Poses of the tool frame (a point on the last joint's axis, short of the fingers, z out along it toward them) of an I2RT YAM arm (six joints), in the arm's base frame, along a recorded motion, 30 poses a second.
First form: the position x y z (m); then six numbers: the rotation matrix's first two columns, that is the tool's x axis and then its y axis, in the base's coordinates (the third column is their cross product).
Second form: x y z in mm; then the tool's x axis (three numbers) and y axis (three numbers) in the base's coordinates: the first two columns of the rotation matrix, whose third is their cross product. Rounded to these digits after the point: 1 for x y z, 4 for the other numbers.
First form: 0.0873, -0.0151, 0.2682, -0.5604, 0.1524, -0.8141, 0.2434, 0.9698, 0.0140
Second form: 87.3, -15.1, 268.2, -0.5604, 0.1524, -0.8141, 0.2434, 0.9698, 0.0140
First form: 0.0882, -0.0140, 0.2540, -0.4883, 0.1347, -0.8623, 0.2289, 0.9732, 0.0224
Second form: 88.2, -14.0, 254.0, -0.4883, 0.1347, -0.8623, 0.2289, 0.9732, 0.0224
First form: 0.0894, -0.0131, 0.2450, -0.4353, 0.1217, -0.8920, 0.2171, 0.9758, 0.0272
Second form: 89.4, -13.1, 245.0, -0.4353, 0.1217, -0.8920, 0.2171, 0.9758, 0.0272
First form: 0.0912, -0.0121, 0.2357, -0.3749, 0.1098, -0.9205, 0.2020, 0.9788, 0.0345
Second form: 91.2, -12.1, 235.7, -0.3749, 0.1098, -0.9205, 0.2020, 0.9788, 0.0345
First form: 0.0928, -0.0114, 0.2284, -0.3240, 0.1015, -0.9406, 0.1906, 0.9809, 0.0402
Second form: 92.8, -11.4, 228.4, -0.3240, 0.1015, -0.9406, 0.1906, 0.9809, 0.0402
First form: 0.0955, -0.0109, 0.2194, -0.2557, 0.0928, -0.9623, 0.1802, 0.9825, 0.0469
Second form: 95.5, -10.9, 219.4, -0.2557, 0.0928, -0.9623, 0.1802, 0.9825, 0.0469
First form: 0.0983, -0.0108, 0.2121, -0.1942, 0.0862, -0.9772, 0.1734, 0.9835, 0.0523
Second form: 98.3, -10.8, 212.1, -0.1942, 0.0862, -0.9772, 0.1734, 0.9835, 0.0523
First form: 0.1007, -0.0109, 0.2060, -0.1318, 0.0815, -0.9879, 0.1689, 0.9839, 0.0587
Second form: 100.7, -10.9, 206.0, -0.1318, 0.0815, -0.9879, 0.1689, 0.9839, 0.0587
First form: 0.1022, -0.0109, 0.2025, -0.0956, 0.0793, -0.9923, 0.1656, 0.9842, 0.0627
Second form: 102.2, -10.9, 202.5, -0.0956, 0.0793, -0.9923, 0.1656, 0.9842, 0.0627
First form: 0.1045, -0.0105, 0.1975, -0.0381, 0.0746, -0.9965, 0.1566, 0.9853, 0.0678
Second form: 104.5, -10.5, 197.5, -0.0381, 0.0746, -0.9965, 0.1566, 0.9853, 0.0678
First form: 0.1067, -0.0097, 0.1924, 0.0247, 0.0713, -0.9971, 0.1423, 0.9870, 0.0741
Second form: 106.7, -9.7, 192.4, 0.0247, 0.0713, -0.9971, 0.1423, 0.9870, 0.0741
